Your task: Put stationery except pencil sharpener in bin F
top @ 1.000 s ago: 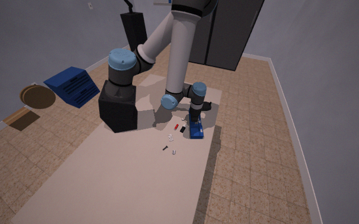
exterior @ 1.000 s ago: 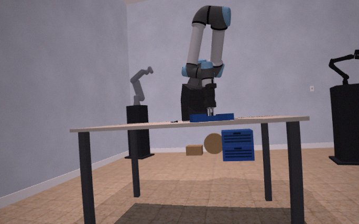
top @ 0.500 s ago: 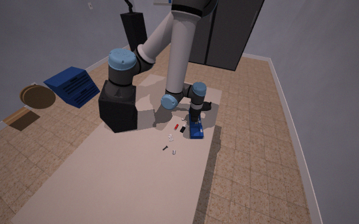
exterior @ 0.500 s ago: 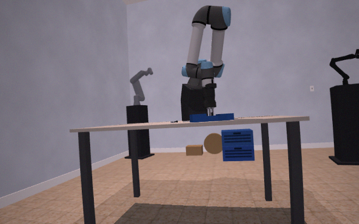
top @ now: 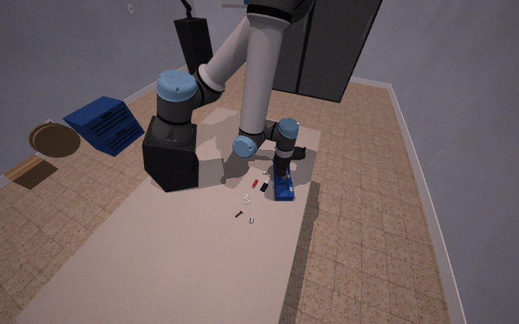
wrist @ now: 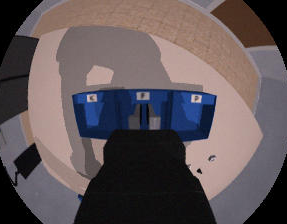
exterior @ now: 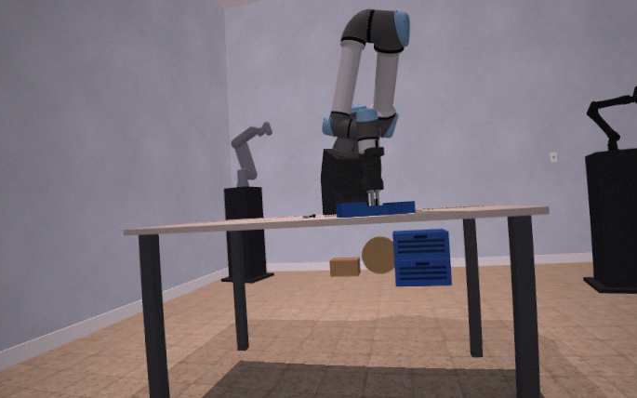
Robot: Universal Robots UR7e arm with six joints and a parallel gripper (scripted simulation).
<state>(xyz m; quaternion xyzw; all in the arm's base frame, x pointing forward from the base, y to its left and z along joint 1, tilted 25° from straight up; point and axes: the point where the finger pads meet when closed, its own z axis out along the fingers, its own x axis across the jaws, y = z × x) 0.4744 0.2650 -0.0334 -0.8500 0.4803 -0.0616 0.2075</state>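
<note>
Right now my hand is 1 cm past the blue bin and 1 cm above it. From my hand the other things lie so: tiny white piece 10 cm behind, 3 cm to the right, 3 cm below; then black block 6 cm behind, 9 cm to the right, 3 cm below; then red item 11 cm behind, 11 cm to the right, 3 cm below.
</note>
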